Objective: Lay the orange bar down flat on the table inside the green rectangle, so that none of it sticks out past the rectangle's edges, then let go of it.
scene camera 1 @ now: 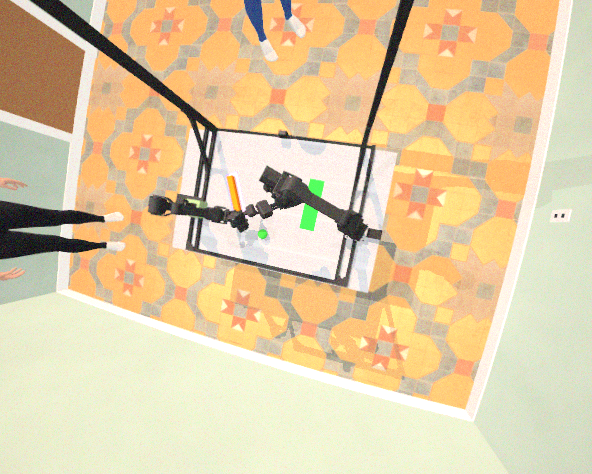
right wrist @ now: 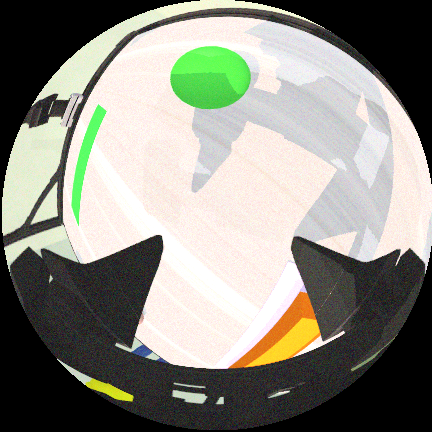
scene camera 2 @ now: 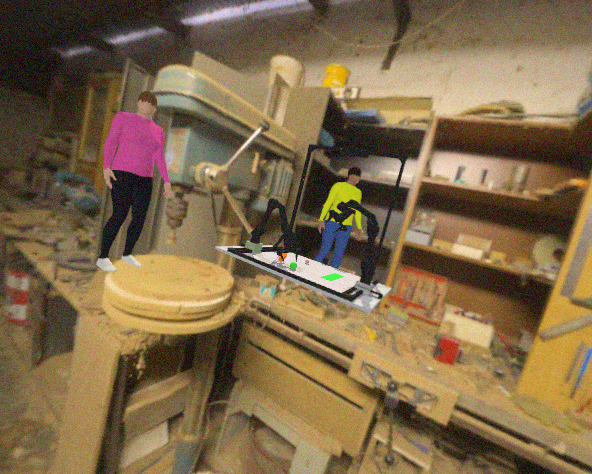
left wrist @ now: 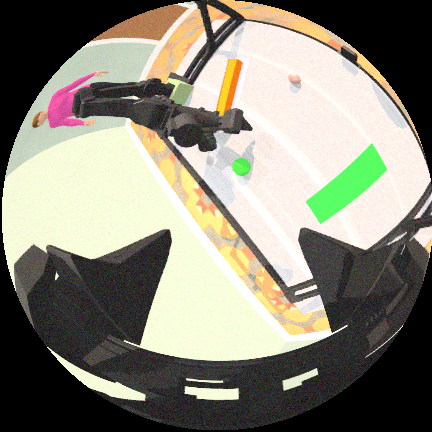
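Where they show: left gripper, fingertip midpoint: [scene camera 1: 274, 212] [scene camera 2: 329, 227] [left wrist: 237, 235]; right gripper, fingertip midpoint: [scene camera 1: 253, 216] [right wrist: 229, 243] [scene camera 2: 290, 262] [left wrist: 241, 128]; left arm's base, origin of the base link: [right wrist: 65, 107] [scene camera 2: 365, 282]; right arm's base, origin of the base link: [scene camera 2: 254, 242] [left wrist: 168, 89].
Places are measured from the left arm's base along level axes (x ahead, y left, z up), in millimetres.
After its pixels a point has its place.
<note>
The orange bar [scene camera 1: 233, 192] @(x 715, y -56, z -30 mm) [scene camera 2: 283, 257] @(x 683, y -6, z -41 mm) [left wrist: 230, 86] @(x 694, y -42, z -35 mm) [right wrist: 280, 342] @(x 667, y 23, z -30 mm) lies on a pale strip, left of the green rectangle [scene camera 1: 308, 220] @(x 261, y 5, z -61 mm) [scene camera 2: 331, 277] @(x 258, y -45, z -62 mm) [left wrist: 347, 184] @(x 265, y -78, z -62 mm) [right wrist: 84, 170] @(x 298, y -66, z -63 mm) in scene camera 1 and clear of it. My right gripper [scene camera 1: 245, 219] @(x 573, y 53, z -45 mm) [right wrist: 229, 243] @(x 573, y 53, z -45 mm) is open and empty, low over the table near the bar's lower end; its base hides part of the bar in the right wrist view. My left gripper [scene camera 1: 265, 192] [left wrist: 237, 235] @(x 354, y 2, z 289 mm) is open and empty, high above the table between bar and rectangle. The left arm covers part of the rectangle in scene camera 1.
A green ball [scene camera 1: 262, 234] @(x 485, y 136, z -11 mm) [scene camera 2: 293, 266] @(x 479, y 158, z -36 mm) [left wrist: 241, 167] @(x 482, y 126, z -14 mm) [right wrist: 210, 77] @(x 511, y 127, z -18 mm) lies near the right gripper. A small pink ball [left wrist: 294, 79] @(x 547, y -177, z -32 mm) lies farther back. A pale green block [scene camera 1: 200, 205] @(x 886, y 58, z 2 mm) [left wrist: 181, 89] @(x 885, y 63, z -15 mm) is by the right arm. A black frame with tall posts surrounds the table.
</note>
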